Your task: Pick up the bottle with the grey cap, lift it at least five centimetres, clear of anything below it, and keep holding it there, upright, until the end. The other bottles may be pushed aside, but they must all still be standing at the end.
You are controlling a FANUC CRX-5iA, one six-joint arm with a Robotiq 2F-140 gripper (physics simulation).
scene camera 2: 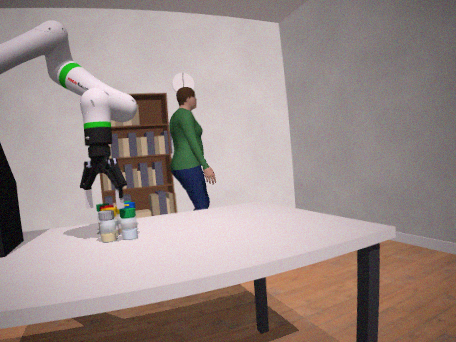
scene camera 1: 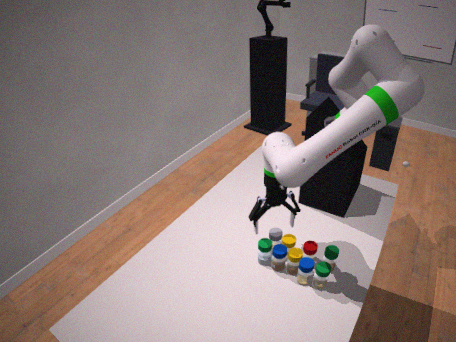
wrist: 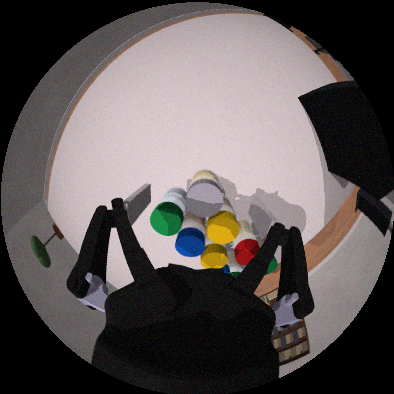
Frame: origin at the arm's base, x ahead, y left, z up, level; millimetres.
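Seen in the pictures: gripper, between the fingertips: point(scene camera 2: 104, 208) point(scene camera 1: 274, 228) point(wrist: 200, 198).
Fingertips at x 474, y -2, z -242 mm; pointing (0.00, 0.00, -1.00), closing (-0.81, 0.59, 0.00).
Observation:
A point is followed by its place in that frame.
The grey-capped bottle point(scene camera 1: 275, 234) @(x 487, y 16, z -254 mm) point(scene camera 2: 107, 225) @(x 479, y -18, z -299 mm) point(wrist: 205, 197) @(x 470, y 5, z -254 mm) stands upright on the white table at one corner of the bottle group. A green-capped bottle point(scene camera 1: 265, 247) @(x 567, y 26, z -254 mm) point(scene camera 2: 128, 222) @(x 551, y -15, z -296 mm) point(wrist: 166, 218) @(x 541, y 7, z -254 mm), a yellow-capped bottle point(scene camera 1: 289, 241) @(x 486, y 81, z -254 mm) point(wrist: 223, 227) @(x 470, y 65, z -254 mm) and a blue-capped bottle point(scene camera 1: 279, 252) @(x 556, y 83, z -254 mm) point(wrist: 190, 242) @(x 534, y 66, z -254 mm) stand close around it. My gripper point(scene camera 1: 274, 227) @(x 474, y -2, z -242 mm) point(scene camera 2: 105, 202) @(x 474, y -2, z -242 mm) point(wrist: 200, 198) @(x 474, y -2, z -242 mm) is wide open and empty, pointing down. Its fingertips are slightly above the grey cap's height, and in the wrist view the cap lies between the two finger pads.
A red-capped bottle point(scene camera 1: 310, 247) @(x 465, y 163, z -254 mm) point(wrist: 247, 251) @(x 453, y 143, z -254 mm), a second yellow-capped bottle point(scene camera 1: 295, 255) @(x 534, y 139, z -254 mm) point(wrist: 214, 256) @(x 513, y 120, z -254 mm), a second blue-capped bottle point(scene camera 1: 306, 265) @(x 551, y 197, z -254 mm) and two more green-capped bottles point(scene camera 1: 323, 270) @(x 535, y 259, z -254 mm) point(scene camera 1: 331, 252) @(x 440, y 241, z -254 mm) stand upright. The robot's black base point(scene camera 1: 330, 180) @(x 122, y 60, z -176 mm) point(wrist: 350, 130) @(x 129, y 10, z -216 mm) rises beside the white table point(scene camera 1: 175, 280) @(x 849, y -187, z -359 mm) point(scene camera 2: 240, 250) @(x 858, y -292, z -359 mm).

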